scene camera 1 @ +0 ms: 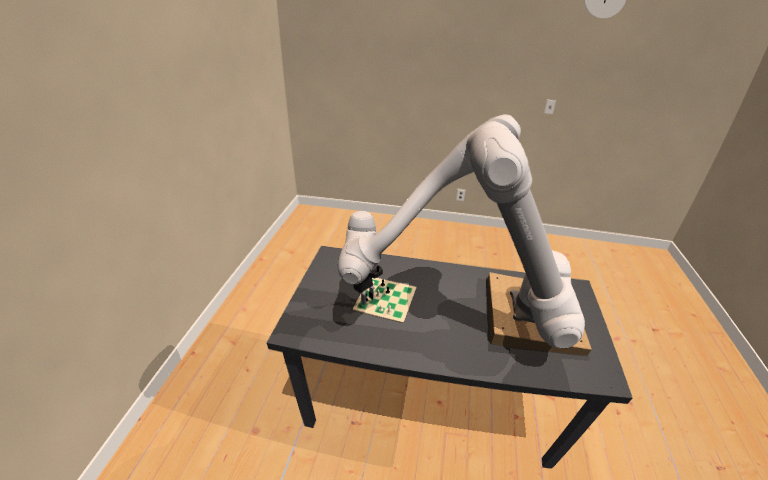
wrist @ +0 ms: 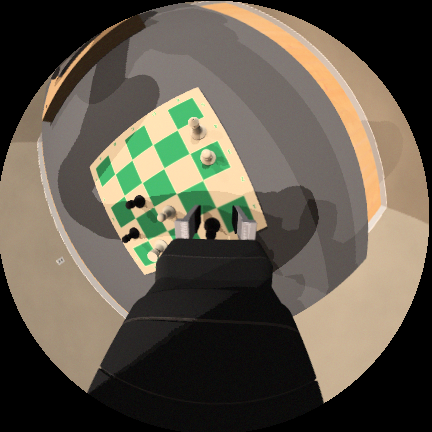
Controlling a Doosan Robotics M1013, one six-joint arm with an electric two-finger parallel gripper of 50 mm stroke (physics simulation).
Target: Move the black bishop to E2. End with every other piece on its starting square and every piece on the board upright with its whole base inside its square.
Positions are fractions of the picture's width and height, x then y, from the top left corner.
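Note:
I can see my gripper (wrist: 0.50,0.49), and there's a chessboard (scene camera 1: 0.52,0.62) too. You'd also find that chessboard in the wrist view (wrist: 0.36,0.36).

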